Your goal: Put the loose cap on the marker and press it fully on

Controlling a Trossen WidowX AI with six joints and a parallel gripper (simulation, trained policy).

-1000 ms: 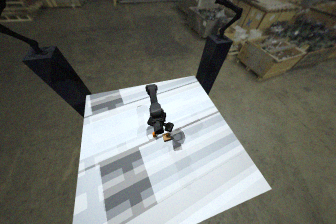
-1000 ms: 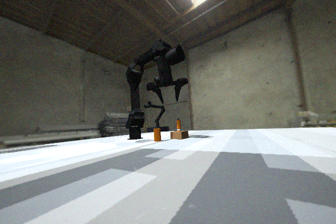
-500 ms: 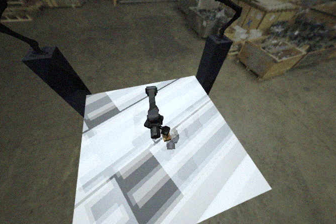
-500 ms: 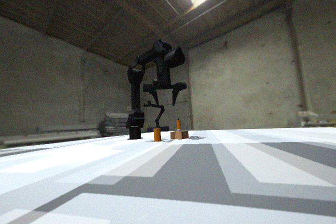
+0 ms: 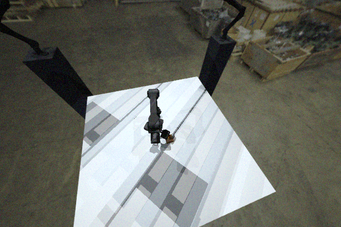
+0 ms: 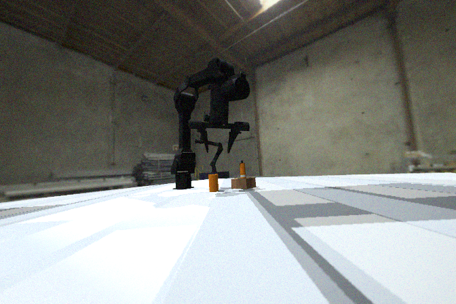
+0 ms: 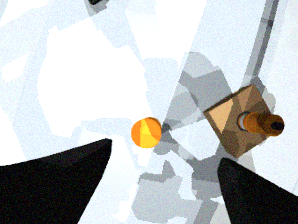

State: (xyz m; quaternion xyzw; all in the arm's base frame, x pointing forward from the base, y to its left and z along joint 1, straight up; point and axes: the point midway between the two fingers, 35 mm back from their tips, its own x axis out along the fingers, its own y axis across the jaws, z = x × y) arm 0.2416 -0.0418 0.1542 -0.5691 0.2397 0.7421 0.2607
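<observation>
The orange cap is 10 mm behind my gripper tip, 10 mm to the right of it and 90 mm below it. The rest, counted from my gripper tip: tan holder block: 40 mm ahead, 80 mm to the left, 100 mm below; then orange marker: 40 mm ahead, 80 mm to the left, 50 mm below.
</observation>
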